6 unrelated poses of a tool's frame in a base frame.
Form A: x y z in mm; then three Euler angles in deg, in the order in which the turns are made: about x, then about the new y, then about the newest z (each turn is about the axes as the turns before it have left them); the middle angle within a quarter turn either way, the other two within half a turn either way.
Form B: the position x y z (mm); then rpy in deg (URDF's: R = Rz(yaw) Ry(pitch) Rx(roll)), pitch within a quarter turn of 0, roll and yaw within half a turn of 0. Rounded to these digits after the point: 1 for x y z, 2 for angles.
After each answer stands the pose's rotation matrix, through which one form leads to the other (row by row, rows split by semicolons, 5 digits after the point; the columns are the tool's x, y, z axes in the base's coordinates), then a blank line. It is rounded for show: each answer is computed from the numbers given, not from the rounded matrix.
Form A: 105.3, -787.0, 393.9, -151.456, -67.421, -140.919
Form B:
105.3, -787.0, 393.9, -157.40, -68.57, 144.67
-0.29805 0.24205 -0.92335; 0.21130 0.96005 0.18347; 0.93087 -0.14042 -0.33729

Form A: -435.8, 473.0, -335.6, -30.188, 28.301, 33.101
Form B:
-435.8, 473.0, -335.6, -14.54, 38.16, 20.27
0.73758 -0.48084 0.47410; 0.27234 0.85429 0.44273; -0.61791 -0.19743 0.76106

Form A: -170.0, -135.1, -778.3, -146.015, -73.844, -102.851
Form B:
-170.0, -135.1, -778.3, -109.48, -46.23, 95.13
-0.06189 0.27128 -0.96051; 0.68900 0.70788 0.15554; 0.72212 -0.65216 -0.23072

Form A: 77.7, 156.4, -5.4, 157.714, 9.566, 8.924
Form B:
77.7, 156.4, -5.4, 158.97, -12.17, -4.77
0.97416 -0.15297 0.16618; -0.08128 -0.92388 -0.37396; 0.21074 0.35079 -0.91244

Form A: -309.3, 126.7, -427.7, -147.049, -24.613, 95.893
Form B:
-309.3, 126.7, -427.7, 152.13, 30.34, -96.21
-0.09334 -0.90434 -0.41649; -0.85796 -0.13918 0.49450; -0.50516 0.40349 -0.76289

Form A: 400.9, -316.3, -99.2, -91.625, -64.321, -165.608
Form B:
400.9, -316.3, -99.2, 90.73, -15.86, -115.87
-0.41973 0.10771 -0.90124; -0.86555 0.25138 0.43315; 0.27321 0.96188 -0.01229

